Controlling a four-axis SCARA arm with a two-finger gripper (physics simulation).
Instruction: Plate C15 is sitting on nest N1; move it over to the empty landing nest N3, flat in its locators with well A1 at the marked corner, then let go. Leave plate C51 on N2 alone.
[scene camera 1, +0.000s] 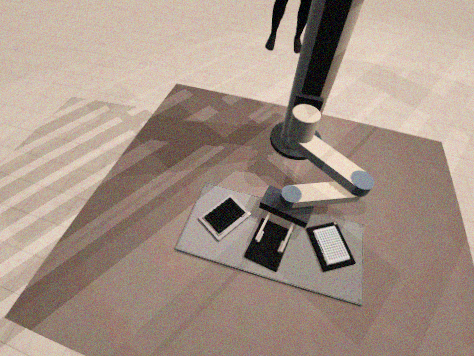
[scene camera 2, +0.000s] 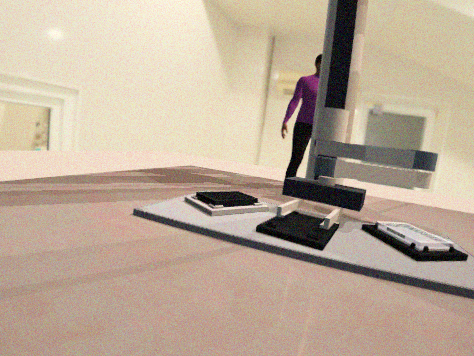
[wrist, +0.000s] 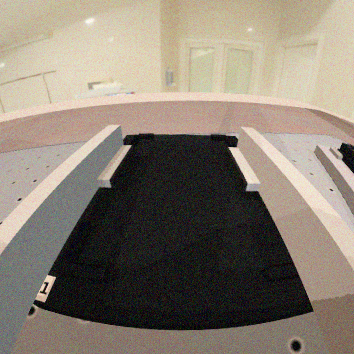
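My gripper (scene camera 1: 271, 241) (scene camera 2: 304, 216) (wrist: 179, 137) is shut at its narrow stance, its two long fingers parallel and holding nothing. It is low over the empty black nest (scene camera 1: 267, 255) (scene camera 2: 295, 232) (wrist: 180, 250) in the middle. A partly hidden label (wrist: 45, 288) marks that nest's near left corner in the wrist view. A black plate (scene camera 1: 225, 215) (scene camera 2: 226, 198) sits on the light nest (scene camera 1: 220, 236) (scene camera 2: 235, 210) at the left. A white plate (scene camera 1: 332, 245) (scene camera 2: 412, 236) sits on the black nest (scene camera 1: 318, 251) (scene camera 2: 430, 257) at the right. No plate code is readable.
The three nests stand on a grey perforated board (scene camera 1: 300, 275) (scene camera 2: 175, 212) on the brown table (scene camera 1: 150, 290). The arm's column (scene camera 1: 320, 60) (scene camera 2: 340, 65) rises behind them. A person (scene camera 2: 306, 105) stands beyond the table.
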